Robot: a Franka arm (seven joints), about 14 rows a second.
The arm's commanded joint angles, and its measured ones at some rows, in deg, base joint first. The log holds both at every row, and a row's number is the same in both.
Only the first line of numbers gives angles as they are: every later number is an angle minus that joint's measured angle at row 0.
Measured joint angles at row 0:
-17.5 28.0 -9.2 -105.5 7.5 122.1 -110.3
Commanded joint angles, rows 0 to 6:
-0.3 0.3 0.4 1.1 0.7 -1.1 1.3
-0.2 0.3 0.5 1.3 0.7 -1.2 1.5
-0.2 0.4 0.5 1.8 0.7 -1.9 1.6
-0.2 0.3 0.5 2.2 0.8 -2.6 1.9
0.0 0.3 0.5 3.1 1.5 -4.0 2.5
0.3 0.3 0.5 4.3 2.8 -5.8 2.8
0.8 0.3 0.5 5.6 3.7 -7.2 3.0
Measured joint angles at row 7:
0.2 0.1 0.3 2.5 1.8 -4.0 1.8
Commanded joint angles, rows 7 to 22:
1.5 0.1 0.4 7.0 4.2 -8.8 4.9
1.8 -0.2 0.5 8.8 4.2 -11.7 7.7
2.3 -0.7 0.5 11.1 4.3 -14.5 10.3
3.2 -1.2 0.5 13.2 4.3 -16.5 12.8
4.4 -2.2 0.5 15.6 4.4 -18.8 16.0
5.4 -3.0 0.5 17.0 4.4 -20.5 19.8
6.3 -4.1 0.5 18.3 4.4 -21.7 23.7
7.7 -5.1 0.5 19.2 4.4 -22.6 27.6
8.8 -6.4 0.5 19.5 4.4 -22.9 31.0
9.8 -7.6 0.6 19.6 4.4 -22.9 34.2
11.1 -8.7 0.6 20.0 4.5 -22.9 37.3
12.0 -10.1 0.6 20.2 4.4 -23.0 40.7
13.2 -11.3 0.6 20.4 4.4 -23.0 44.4
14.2 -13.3 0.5 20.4 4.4 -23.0 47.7
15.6 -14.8 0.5 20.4 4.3 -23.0 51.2
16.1 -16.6 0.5 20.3 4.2 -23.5 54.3
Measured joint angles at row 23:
14.7 -12.7 0.9 21.2 3.7 -22.4 49.0
